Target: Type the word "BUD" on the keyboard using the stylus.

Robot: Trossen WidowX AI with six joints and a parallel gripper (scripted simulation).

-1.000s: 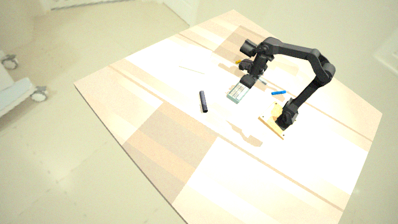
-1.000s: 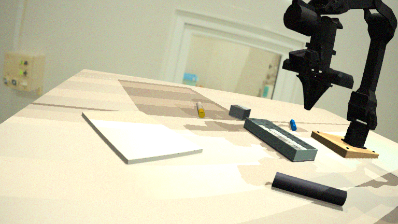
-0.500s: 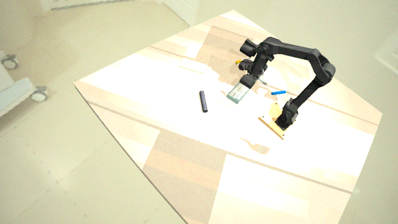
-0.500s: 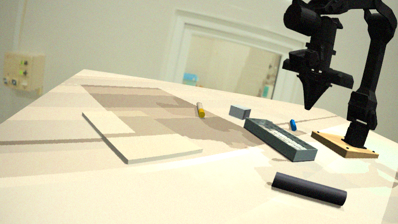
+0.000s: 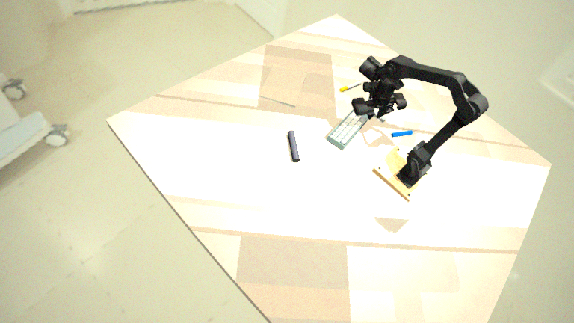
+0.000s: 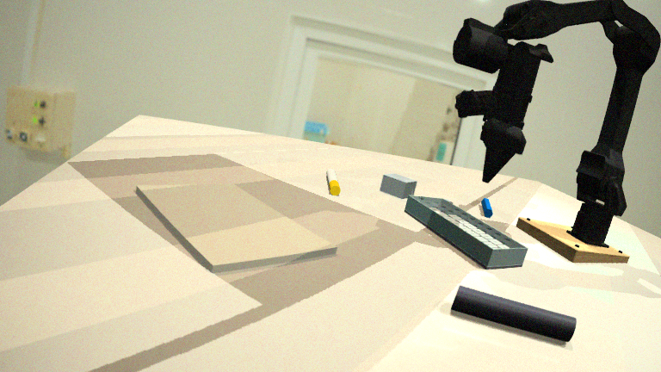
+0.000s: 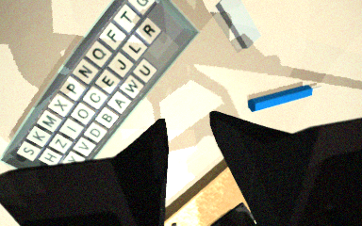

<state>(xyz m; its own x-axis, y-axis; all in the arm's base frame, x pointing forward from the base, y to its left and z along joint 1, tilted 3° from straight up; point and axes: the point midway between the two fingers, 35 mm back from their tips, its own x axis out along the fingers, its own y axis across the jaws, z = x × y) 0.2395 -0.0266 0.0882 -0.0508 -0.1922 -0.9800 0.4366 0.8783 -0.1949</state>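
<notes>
Now: the blue stylus 100 mm behind my gripper tip, 150 mm to the right of it and 70 mm below it. Round my gripper tip: yellow-capped marker: 210 mm ahead, 120 mm to the right, 70 mm below; then grey-green keyboard: 50 mm ahead, 50 mm to the left, 60 mm below; then small grey block: 90 mm ahead, 150 mm to the right, 70 mm below.
</notes>
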